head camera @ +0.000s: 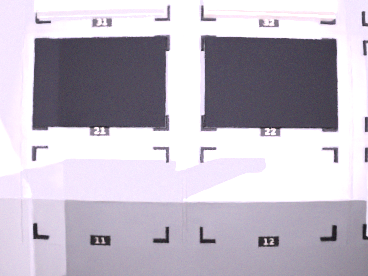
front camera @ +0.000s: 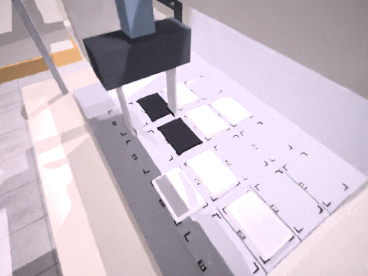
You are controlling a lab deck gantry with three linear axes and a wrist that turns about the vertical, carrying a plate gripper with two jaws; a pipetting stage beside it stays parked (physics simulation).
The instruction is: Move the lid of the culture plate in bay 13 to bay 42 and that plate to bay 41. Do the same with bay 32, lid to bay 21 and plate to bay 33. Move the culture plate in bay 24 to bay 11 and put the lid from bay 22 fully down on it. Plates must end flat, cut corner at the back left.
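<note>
My gripper is open and empty above the far left of the deck, near bays 11 and 21; its jaws do not show in the head view. Flat dark slabs, seemingly lids, lie in bay 21 and bay 22. White pieces lie in bay 32, bay 13 and bay 24. A flat white lid lies in bay 42. Bays 11, 41 and 33 hold no plate. Glare hides wells and cut corners.
More white plates stand in bay 31 and bay 23, close beside the task's pieces. A tall pale wall runs along the right side of the deck. A grey post stands at the far left.
</note>
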